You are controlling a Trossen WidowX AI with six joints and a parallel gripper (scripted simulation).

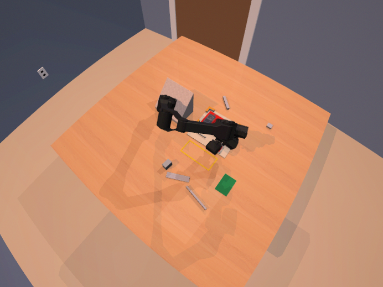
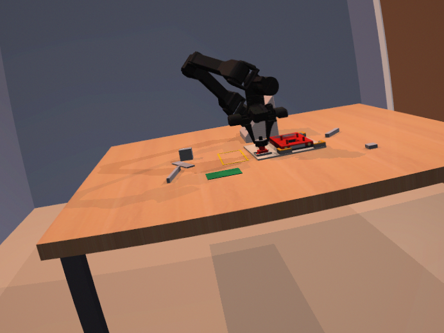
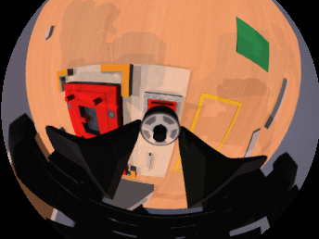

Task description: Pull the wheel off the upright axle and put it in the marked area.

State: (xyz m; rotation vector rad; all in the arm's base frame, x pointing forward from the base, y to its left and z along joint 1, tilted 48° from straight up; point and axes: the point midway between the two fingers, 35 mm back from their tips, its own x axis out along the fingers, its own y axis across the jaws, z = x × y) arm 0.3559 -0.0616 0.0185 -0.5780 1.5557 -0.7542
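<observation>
Now: gripper tip 10 mm above the upright axle. Also, from my gripper tip: black wheel (right at my gripper tip); green tile (140 mm ahead, 150 mm to the right, 40 mm below); beige baseplate (50 mm behind, 100 mm to the left, 30 mm below).
</observation>
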